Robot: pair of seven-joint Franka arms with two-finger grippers.
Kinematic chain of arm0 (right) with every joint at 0, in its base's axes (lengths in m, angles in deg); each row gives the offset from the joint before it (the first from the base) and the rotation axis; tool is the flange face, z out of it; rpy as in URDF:
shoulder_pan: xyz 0 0 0.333 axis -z
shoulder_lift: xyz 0 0 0 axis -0.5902 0.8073 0
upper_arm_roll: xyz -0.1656 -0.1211 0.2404 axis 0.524 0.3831 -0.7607
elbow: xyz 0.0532 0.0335 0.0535 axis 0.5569 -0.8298 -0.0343
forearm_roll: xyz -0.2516 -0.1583 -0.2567 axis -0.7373 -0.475 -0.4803
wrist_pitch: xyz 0 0 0 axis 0.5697 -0.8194 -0.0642
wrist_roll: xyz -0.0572 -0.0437 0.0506 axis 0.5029 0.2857 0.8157
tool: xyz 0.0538 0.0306 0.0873 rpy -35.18 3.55 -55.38
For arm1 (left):
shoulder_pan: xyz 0 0 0.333 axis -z
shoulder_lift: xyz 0 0 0 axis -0.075 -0.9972 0
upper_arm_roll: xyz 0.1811 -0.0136 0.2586 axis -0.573 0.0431 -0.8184
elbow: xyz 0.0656 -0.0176 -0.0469 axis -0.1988 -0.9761 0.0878
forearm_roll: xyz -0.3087 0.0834 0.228 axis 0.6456 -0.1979 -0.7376
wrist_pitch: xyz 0 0 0 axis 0.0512 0.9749 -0.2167
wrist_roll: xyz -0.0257 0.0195 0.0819 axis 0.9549 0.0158 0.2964
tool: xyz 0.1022 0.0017 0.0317 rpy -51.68 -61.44 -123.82
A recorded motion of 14 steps. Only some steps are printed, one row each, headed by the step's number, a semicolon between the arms.
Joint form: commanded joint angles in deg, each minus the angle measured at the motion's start. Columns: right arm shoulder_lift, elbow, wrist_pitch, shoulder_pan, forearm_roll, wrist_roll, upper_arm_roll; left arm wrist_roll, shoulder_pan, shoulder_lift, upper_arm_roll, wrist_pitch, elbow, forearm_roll.
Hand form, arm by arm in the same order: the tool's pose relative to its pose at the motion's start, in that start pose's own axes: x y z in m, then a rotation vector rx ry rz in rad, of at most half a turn. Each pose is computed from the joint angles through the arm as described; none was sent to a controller.
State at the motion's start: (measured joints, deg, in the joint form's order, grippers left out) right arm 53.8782 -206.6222 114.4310 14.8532 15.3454 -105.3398 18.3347; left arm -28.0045 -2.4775 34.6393 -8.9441 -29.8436 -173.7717 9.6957
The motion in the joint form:
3: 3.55 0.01 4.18 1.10 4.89 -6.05 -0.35; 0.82 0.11 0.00 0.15 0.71 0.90 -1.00
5: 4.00 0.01 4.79 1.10 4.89 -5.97 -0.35; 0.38 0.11 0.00 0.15 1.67 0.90 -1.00
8: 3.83 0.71 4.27 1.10 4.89 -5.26 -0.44; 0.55 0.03 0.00 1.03 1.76 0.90 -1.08
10: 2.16 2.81 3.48 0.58 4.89 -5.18 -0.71; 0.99 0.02 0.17 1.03 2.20 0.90 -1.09
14: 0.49 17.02 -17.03 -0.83 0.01 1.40 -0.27; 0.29 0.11 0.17 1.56 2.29 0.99 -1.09
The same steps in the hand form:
3: 0.0015 0.0131 0.0245 0.0115 0.0264 -0.0208; -0.0002 0.0007 -0.0065 0.0178 0.0008 0.0202
5: 0.0019 0.0139 0.0275 0.0058 0.0288 -0.0188; -0.0020 0.0009 -0.0050 0.0153 -0.0157 0.0124
8: 0.0059 0.0122 0.0224 0.0093 0.0349 -0.0103; -0.0010 0.0085 -0.0051 0.0167 -0.0170 0.0294
10: 0.0209 0.0015 -0.0047 0.0197 0.0848 -0.0306; -0.0026 0.0085 -0.0061 0.0162 -0.0218 0.0367
14: 0.0627 -0.0298 -0.0926 0.0456 -0.0062 -0.0447; -0.0019 0.0145 -0.0069 0.0165 -0.0213 0.0353

